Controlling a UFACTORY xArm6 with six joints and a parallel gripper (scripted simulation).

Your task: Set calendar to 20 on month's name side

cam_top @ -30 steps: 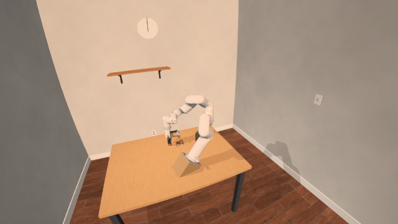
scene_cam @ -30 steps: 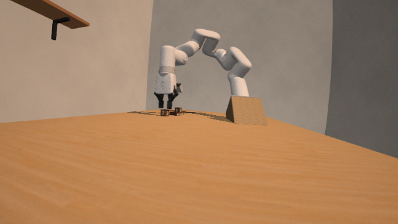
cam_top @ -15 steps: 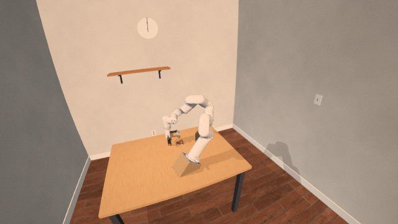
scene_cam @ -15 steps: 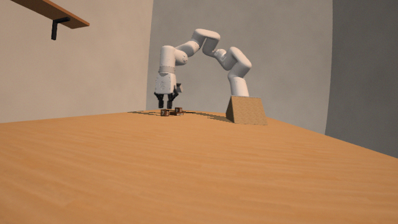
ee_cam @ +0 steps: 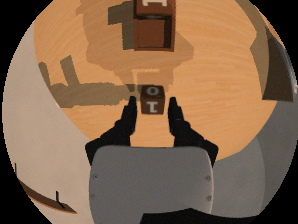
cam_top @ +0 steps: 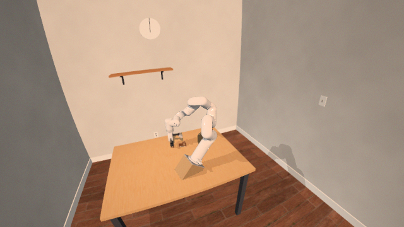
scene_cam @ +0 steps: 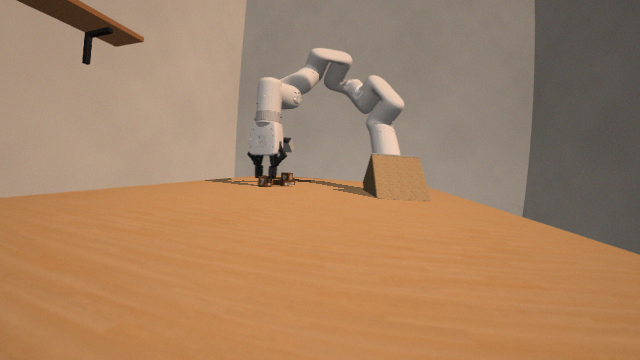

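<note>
Right now my hand is 10 cm to the left of the brown tray, 4 cm past it and 4 cm above it.
</note>
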